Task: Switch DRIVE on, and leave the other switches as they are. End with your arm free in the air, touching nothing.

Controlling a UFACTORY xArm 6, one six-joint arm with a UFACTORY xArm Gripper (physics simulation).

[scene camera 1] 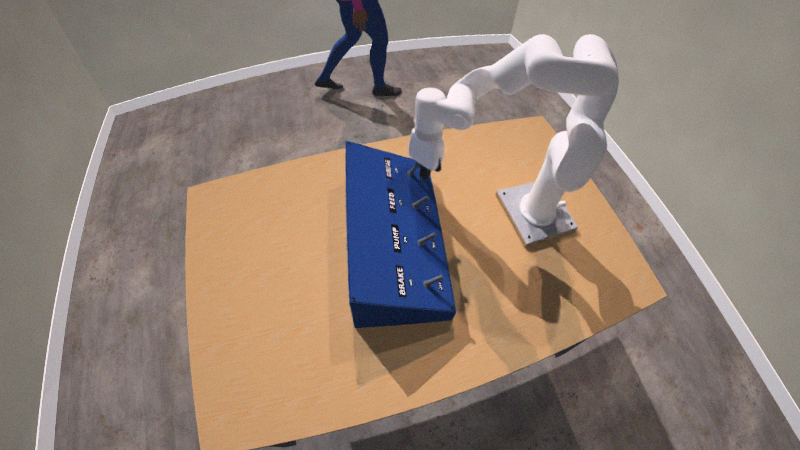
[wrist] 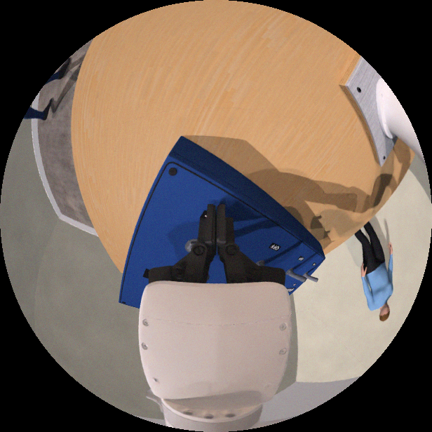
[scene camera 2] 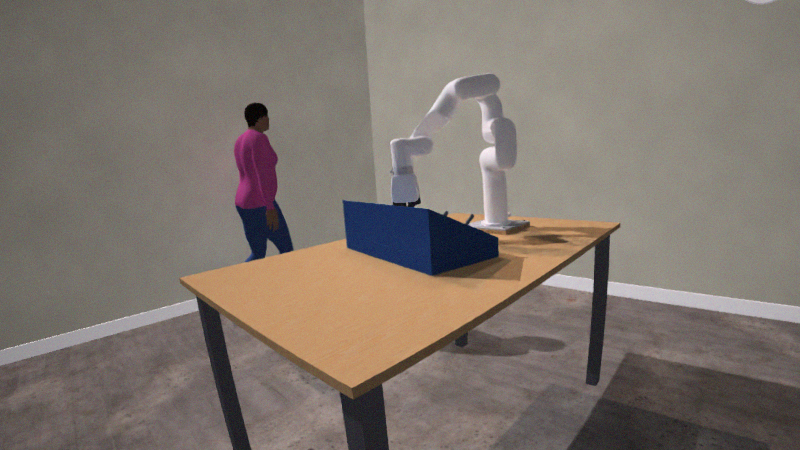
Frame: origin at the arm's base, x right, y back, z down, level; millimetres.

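Seen in the pictures: gripper, fingertip midpoint: (scene camera 1: 425,176); arm's base, origin of the base link: (scene camera 1: 537,210) (scene camera 2: 496,223).
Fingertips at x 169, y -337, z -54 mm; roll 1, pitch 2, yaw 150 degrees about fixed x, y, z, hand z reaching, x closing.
Observation:
Offsets run from my fingertips to a thing's top centre. Level surfaces: height alone.
The blue switch box (scene camera 1: 369,235) (scene camera 2: 391,229) (wrist: 187,192) has a sloping face with four levers. The DRIVE label @[dx +16, dy -111, dz -50 mm] (scene camera 1: 387,167) is at its far end. The DRIVE lever @[dx +3, dy -35, dz -62 mm] (scene camera 1: 413,171) (wrist: 191,245) leans toward the low OFF side, like the FEED lever @[dx -116, dy -49, dz -54 mm] (scene camera 1: 420,203), PUMP lever @[dx -234, dy -69, dz -54 mm] (scene camera 1: 426,240) and BRAKE lever @[dx -353, dy -89, dz -54 mm] (scene camera 1: 433,282). My gripper (scene camera 1: 425,174) (wrist: 216,213) is shut and empty, low over the box's low edge, right beside the DRIVE lever. Whether they touch is unclear. In scene camera 2 the box hides the fingertips.
The box stands on a wooden table @[dz +76 mm] (scene camera 1: 257,268) (scene camera 2: 335,313) (wrist: 200,65). My arm's metal base plate (scene camera 1: 517,218) (wrist: 365,100) is on the low side of the box. A person in pink (scene camera 2: 256,167) stands beyond the table. A person in blue (wrist: 378,287) shows in the wrist view.

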